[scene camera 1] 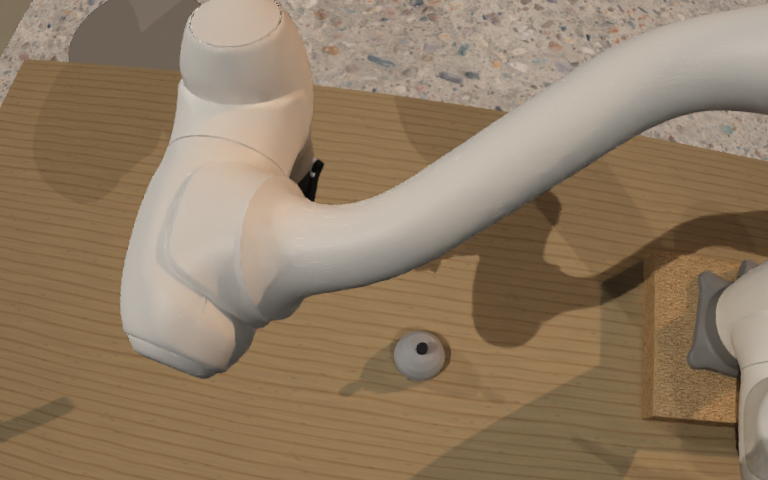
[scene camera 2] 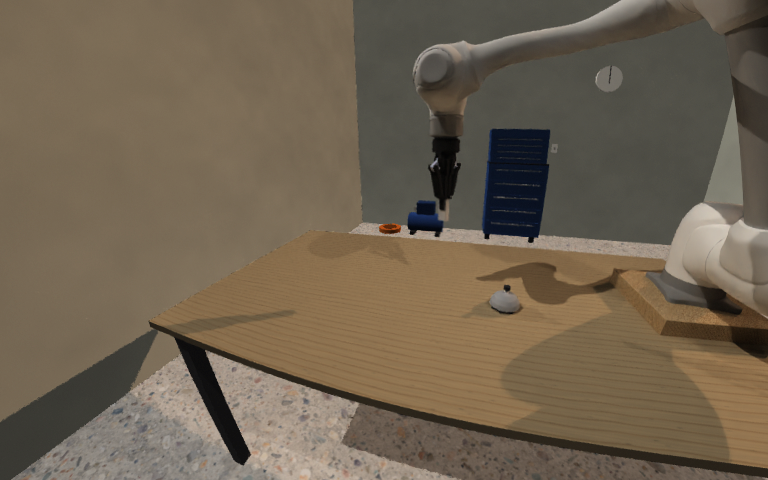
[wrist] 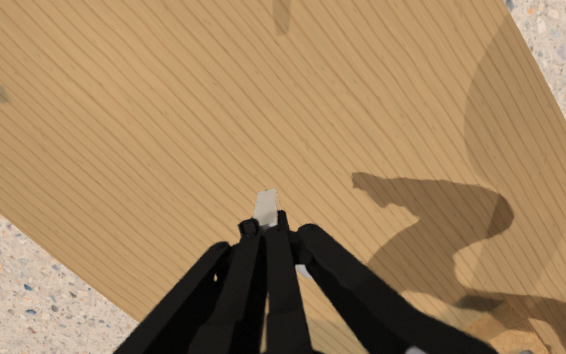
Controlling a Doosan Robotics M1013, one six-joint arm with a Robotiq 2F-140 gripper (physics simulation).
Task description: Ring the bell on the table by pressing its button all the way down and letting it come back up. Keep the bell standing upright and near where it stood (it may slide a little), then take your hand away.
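Frame: origin at the arm's base, x ahead, y left, z up, level; centimetres.
Seen in the pictures: gripper, fingertip midpoint: (scene camera 2: 443, 220) (wrist: 270, 204); arm's base, origin of the base link: (scene camera 1: 736, 331) (scene camera 2: 688, 292).
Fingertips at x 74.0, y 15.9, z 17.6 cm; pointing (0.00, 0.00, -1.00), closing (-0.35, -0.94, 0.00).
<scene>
Pixels of each thing's top centre, then the offset from my fingertips to it. Level surfaces: height alone.
- bell, middle of its top: (scene camera 1: 422, 347) (scene camera 2: 507, 286) dx -20.7, dy +3.7, dz -15.9 cm
- light grey dome with a black button, middle of its top: (scene camera 1: 422, 347) (scene camera 2: 507, 286) dx -20.7, dy +3.7, dz -15.9 cm
- wooden table, its level: dz -22.5 cm
The bell (scene camera 1: 416, 365) (scene camera 2: 504, 302), a light grey dome with a black button (scene camera 1: 421, 348) (scene camera 2: 506, 287) on top, stands upright on the wooden table (scene camera 1: 317, 418) (scene camera 2: 351, 339). My gripper (scene camera 2: 444, 210) (wrist: 270, 204) is shut with its pale fingertips together and nothing between them. It points down, high above the table, in scene camera 2 to the left of the bell and well above it, not touching it. In scene camera 1 the arm hides the fingertips. In the wrist view a small pale patch shows between the dark finger links; I cannot tell whether it is the bell.
The arm's base stands on a wooden block (scene camera 1: 679, 373) (scene camera 2: 679, 327) to the right of the bell. The forearm (scene camera 1: 453, 181) (scene camera 2: 555, 42) spans high over the table. A blue tool cabinet (scene camera 2: 515, 186), a blue compressor (scene camera 2: 423, 221) and an orange ring (scene camera 2: 382, 229) are beyond the table.
</scene>
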